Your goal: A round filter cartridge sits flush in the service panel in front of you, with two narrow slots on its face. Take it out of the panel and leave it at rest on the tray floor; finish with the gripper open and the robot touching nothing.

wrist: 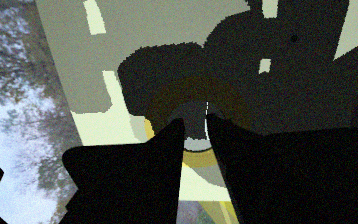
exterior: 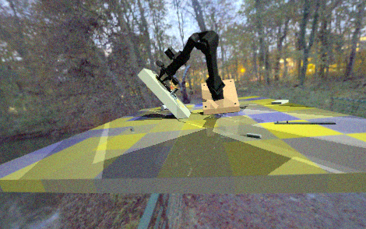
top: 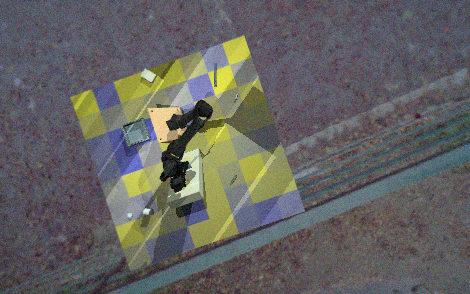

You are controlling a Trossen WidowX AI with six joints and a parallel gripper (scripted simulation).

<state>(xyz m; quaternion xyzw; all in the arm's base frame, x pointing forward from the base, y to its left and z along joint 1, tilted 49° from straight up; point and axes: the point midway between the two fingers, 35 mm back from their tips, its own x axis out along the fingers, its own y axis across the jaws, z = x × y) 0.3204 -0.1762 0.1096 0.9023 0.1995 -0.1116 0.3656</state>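
Now: the cream service panel 4 cm behind my gripper tip, 1 cm to the left of it and 8 cm below it. Also, from my gripper tip: white cylinder: 8 cm ahead, 39 cm to the right, 22 cm below; then round filter cartridge: 1 cm ahead, 1 cm below; then grey-rimmed tray: 45 cm behind, 24 cm to the right, 24 cm below.
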